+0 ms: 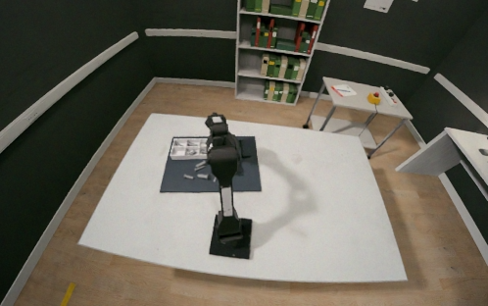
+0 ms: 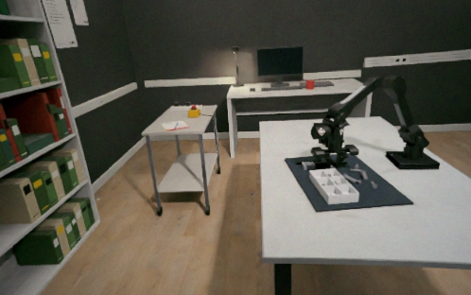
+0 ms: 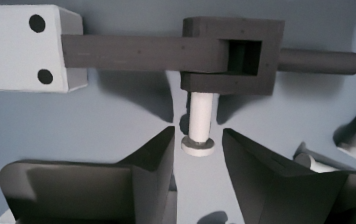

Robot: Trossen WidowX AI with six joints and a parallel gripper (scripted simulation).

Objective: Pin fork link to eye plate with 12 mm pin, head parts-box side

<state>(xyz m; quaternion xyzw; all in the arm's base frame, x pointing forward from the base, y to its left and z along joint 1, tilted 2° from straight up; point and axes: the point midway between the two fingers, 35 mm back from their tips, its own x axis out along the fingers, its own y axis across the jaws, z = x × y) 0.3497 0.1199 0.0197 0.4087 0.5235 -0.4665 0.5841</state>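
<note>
Now: hand 2 cm short of the eye plate, 4 cm to the left of it and 3 cm above it. Also, from my hand: dark blue mat (1 cm behind, 5 cm to the left, 5 cm below); then grey block (10 cm ahead, 2 cm to the right, 3 cm below); then pin (10 cm behind, 4 cm to the right, 4 cm below).
</note>
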